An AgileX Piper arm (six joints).
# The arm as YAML. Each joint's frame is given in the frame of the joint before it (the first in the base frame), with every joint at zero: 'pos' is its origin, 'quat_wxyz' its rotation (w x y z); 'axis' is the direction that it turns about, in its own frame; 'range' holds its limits. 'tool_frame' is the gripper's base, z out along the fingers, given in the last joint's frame.
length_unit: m
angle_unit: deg
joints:
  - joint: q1
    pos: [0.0, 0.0, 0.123]
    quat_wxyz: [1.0, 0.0, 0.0, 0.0]
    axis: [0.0, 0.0, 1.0]
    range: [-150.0, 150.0]
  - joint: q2
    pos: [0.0, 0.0, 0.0]
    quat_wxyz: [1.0, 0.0, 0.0, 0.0]
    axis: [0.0, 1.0, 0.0]
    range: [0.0, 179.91]
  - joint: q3
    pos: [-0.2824, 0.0, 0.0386]
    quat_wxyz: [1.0, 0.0, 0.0, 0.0]
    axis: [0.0, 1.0, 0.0]
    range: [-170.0, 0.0]
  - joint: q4
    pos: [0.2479, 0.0, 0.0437]
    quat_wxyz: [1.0, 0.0, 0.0, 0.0]
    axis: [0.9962, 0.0, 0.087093]
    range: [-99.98, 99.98]
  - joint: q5
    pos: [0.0, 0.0, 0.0]
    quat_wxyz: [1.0, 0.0, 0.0, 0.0]
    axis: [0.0, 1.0, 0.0]
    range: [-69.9, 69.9]
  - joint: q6
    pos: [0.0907, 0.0, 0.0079]
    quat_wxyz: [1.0, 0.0, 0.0, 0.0]
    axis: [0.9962, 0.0, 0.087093]
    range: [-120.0, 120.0]
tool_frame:
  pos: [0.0, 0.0, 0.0]
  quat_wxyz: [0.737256, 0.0, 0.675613, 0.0]
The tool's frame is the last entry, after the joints.
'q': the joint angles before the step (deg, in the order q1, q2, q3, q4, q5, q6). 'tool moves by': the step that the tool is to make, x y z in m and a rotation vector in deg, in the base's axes. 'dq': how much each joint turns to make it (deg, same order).
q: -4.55, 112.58, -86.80, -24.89, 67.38, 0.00
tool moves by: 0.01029, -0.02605, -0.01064, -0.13, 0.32, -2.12
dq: -3.54, 3.61, -3.33, -0.17, -0.51, -1.26
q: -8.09, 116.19, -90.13, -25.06, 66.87, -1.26
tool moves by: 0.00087, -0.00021, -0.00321, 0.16, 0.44, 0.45
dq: -0.04, 0.44, 0.00, 0.11, -0.19, -0.49
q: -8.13, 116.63, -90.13, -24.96, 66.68, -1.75
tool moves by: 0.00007, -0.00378, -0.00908, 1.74, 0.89, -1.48
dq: -0.84, 1.14, 0.00, 1.71, 0.00, -0.01
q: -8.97, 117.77, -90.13, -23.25, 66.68, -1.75
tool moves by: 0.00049, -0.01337, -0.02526, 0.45, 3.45, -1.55
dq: -1.79, 3.53, 0.00, -0.18, -0.11, -0.14
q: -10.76, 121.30, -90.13, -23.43, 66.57, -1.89
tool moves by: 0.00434, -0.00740, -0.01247, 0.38, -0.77, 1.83
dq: -0.99, 1.68, 0.00, -0.07, -3.25, -1.75
